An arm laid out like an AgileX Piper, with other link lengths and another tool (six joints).
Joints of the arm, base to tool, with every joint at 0 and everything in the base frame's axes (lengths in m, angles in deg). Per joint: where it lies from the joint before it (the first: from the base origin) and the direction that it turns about. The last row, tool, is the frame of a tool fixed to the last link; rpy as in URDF.
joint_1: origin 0.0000 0.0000 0.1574 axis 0 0 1
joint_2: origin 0.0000 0.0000 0.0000 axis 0 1 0
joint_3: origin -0.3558 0.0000 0.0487 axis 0 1 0
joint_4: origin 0.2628 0.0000 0.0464 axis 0.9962 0 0.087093
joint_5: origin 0.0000 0.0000 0.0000 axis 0 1 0
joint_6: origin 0.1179 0.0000 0.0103 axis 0.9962 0 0.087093
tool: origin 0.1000 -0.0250 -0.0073 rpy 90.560 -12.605 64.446
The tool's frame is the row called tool.
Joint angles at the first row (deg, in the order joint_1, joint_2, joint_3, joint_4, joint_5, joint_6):
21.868 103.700 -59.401 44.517 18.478 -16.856
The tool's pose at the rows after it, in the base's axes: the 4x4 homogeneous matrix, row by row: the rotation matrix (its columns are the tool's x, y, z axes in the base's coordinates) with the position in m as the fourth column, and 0 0 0 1 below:
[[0.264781, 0.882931, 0.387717, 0.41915], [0.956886, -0.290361, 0.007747, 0.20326], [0.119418, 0.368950, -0.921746, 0.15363], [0, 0, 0, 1]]
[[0.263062, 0.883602, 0.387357, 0.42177], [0.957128, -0.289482, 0.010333, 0.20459], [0.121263, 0.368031, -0.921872, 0.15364], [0, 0, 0, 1]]
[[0.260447, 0.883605, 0.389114, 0.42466], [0.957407, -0.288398, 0.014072, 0.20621], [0.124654, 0.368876, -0.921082, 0.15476], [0, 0, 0, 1]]
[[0.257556, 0.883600, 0.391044, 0.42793], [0.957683, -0.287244, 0.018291, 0.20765], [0.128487, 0.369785, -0.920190, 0.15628], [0, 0, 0, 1]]
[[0.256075, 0.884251, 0.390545, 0.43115], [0.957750, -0.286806, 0.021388, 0.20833], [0.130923, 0.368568, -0.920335, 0.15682], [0, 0, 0, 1]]
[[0.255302, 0.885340, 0.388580, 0.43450], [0.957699, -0.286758, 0.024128, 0.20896], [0.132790, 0.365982, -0.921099, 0.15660], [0, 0, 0, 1]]
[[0.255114, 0.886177, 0.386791, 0.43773], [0.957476, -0.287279, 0.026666, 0.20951], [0.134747, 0.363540, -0.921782, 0.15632], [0, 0, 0, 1]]
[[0.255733, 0.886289, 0.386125, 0.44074], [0.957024, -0.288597, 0.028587, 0.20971], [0.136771, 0.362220, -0.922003, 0.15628], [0, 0, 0, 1]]
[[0.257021, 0.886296, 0.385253, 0.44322], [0.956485, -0.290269, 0.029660, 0.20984], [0.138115, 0.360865, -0.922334, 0.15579], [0, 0, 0, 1]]
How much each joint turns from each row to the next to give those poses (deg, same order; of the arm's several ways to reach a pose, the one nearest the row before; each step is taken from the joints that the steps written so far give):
-0.151 0.421 -0.462 0.019 0.171 0.001
-0.050 0.403 -0.623 -0.007 0.276 -0.002
-0.036 0.316 -0.700 -0.018 0.304 -0.001
-0.096 0.319 -0.794 -0.050 0.405 0.001
-0.192 0.402 -0.755 -0.051 0.454 -0.003
-0.206 0.507 -0.775 -0.025 0.460 0.001
-0.195 0.488 -0.729 0.002 0.407 0.003
-0.195 0.400 -0.626 0.013 0.306 -0.001
-0.148 0.369 -0.482 0.039 0.184 0.001

